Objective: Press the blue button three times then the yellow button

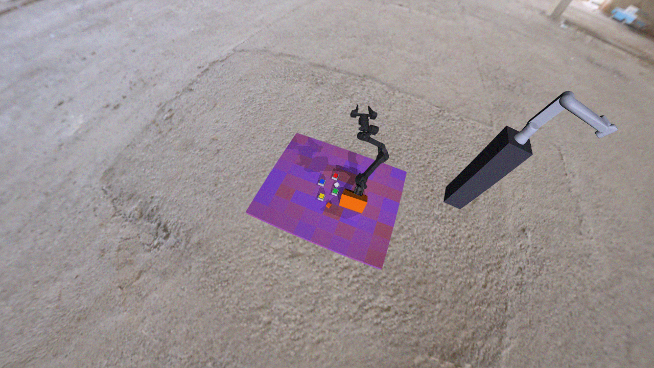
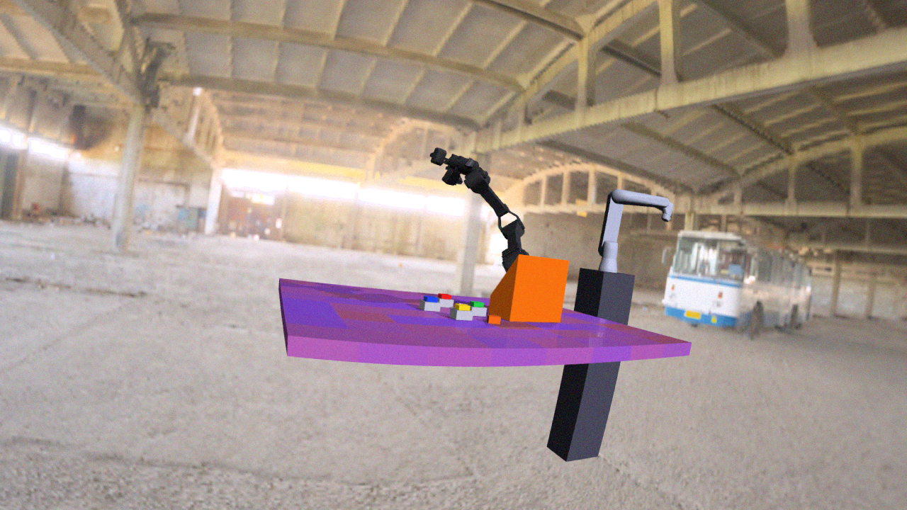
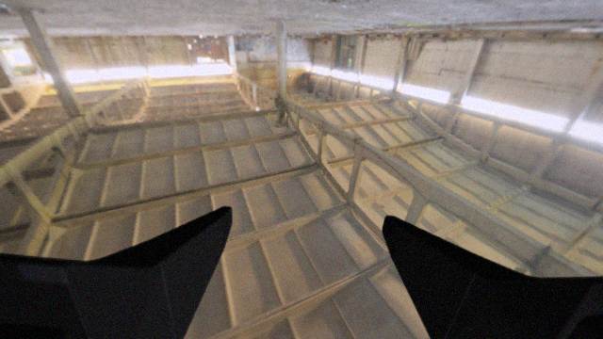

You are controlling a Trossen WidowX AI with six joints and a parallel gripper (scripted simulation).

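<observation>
Right now the blue button is 100 mm ahead of my gripper tip, 440 mm to the left of it and 490 mm below it. Round my gripper tip: green button 40 mm behind, 470 mm to the left, 490 mm below; small white block 20 mm behind, 410 mm to the left, 520 mm below; red button 20 mm ahead, 340 mm to the left, 490 mm below.
</observation>
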